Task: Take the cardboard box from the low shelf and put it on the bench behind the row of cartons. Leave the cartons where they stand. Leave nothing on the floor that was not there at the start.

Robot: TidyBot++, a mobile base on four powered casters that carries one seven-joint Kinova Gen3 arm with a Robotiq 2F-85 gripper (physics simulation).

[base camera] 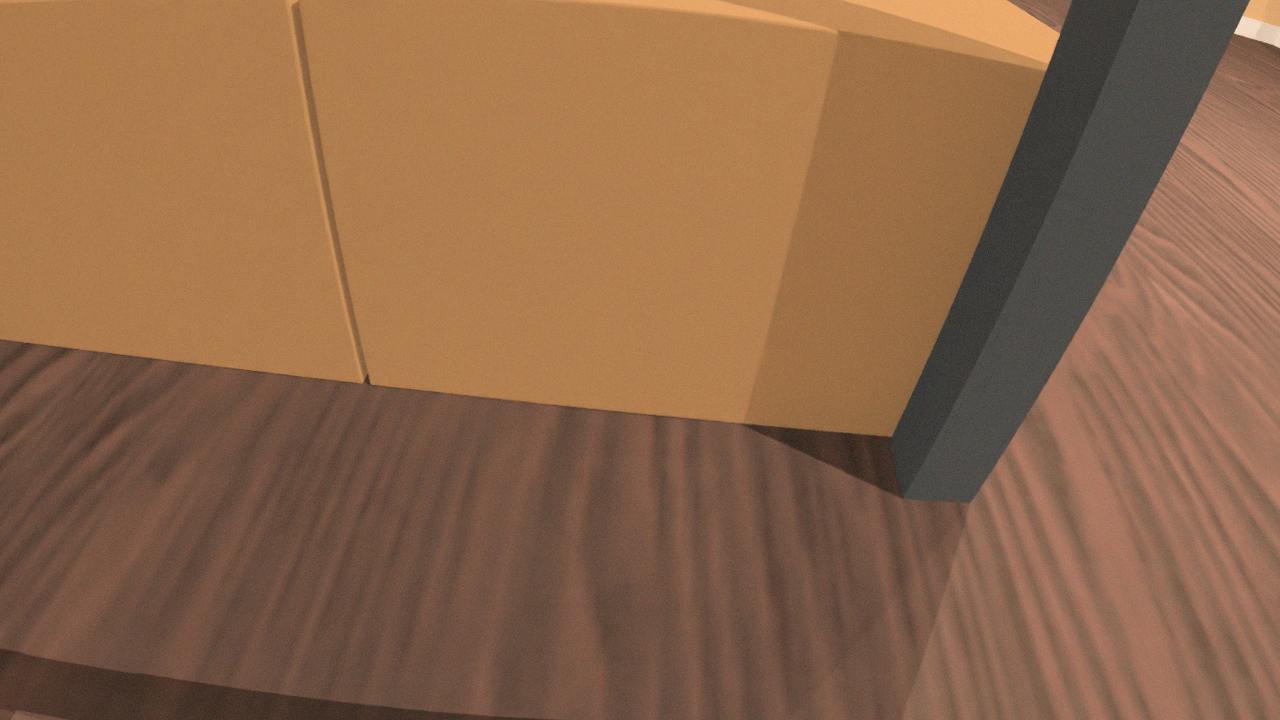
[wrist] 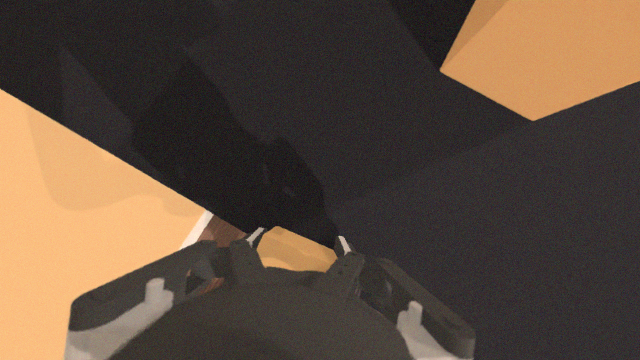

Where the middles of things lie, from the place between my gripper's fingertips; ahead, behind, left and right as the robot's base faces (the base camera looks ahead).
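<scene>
Cardboard box (wrist: 279, 247): my hand 20 mm below it, 10 mm to the left of it, 40 mm past it.
</scene>
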